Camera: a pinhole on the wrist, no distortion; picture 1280 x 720 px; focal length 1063.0 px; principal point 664.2 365.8 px. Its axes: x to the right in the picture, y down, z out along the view. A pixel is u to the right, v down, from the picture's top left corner.
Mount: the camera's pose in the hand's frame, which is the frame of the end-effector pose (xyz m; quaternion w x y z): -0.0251 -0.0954 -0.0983 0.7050 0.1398 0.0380 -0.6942
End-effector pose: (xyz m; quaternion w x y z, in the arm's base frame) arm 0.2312 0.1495 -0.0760 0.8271 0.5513 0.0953 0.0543
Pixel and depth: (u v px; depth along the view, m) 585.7 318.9 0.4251
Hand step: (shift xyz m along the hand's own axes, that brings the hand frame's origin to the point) -0.1044 -0.1712 0.3140
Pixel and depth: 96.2 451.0 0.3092
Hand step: -0.0495 -0.0128 0.2424
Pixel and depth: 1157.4 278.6 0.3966
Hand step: -0.1069 -0.3726 0.2314
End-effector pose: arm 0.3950 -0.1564 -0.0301 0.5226 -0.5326 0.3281 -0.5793
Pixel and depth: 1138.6 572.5 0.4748
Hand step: 0.0066 -0.4195 0.3174
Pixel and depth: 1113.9 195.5 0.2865
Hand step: -0.1068 -0.2842 0.1395
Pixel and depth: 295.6 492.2 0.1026
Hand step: -0.0286 -0.0866 0.0106
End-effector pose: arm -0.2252 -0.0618 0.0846 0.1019 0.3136 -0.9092 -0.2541
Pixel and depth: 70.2 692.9 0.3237
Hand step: 0.0220 -0.0014 0.2710
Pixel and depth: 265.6 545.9 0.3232
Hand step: -0.0204 -0.0590 0.2493
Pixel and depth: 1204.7 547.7 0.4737
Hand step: -0.0035 -0.4472 0.3076
